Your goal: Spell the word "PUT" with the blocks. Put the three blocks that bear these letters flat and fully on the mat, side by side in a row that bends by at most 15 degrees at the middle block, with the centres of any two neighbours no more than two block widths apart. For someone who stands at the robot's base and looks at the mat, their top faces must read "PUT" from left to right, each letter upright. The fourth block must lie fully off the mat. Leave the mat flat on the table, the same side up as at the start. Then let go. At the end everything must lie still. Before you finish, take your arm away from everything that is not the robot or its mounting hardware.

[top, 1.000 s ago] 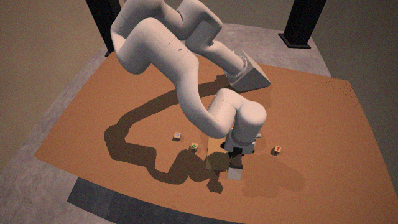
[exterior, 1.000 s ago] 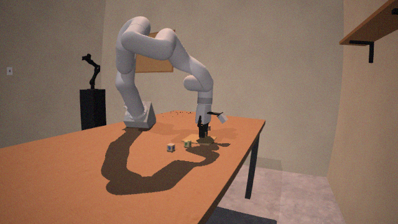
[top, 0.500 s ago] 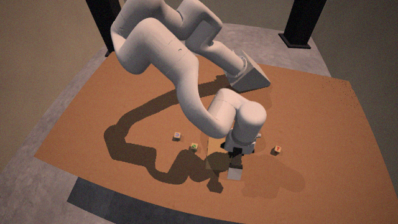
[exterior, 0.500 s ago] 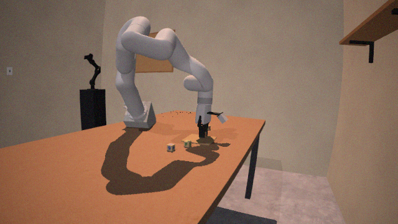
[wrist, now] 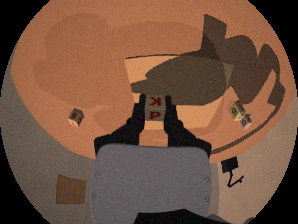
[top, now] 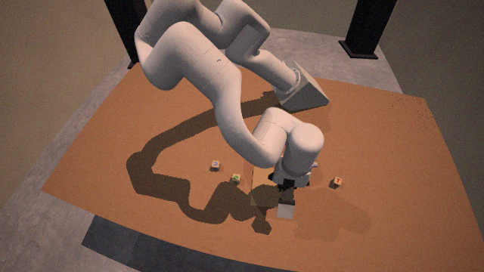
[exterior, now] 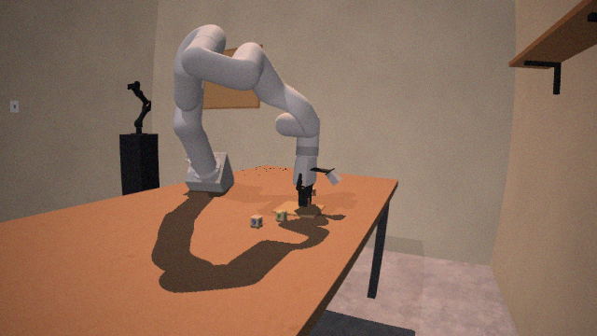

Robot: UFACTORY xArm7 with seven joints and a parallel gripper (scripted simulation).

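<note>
My hand is 10 mm above the P block. Also, from my hand: T block 180 mm to the left, 10 mm below; tan mat 10 mm behind, 40 mm to the right, 20 mm below.
</note>
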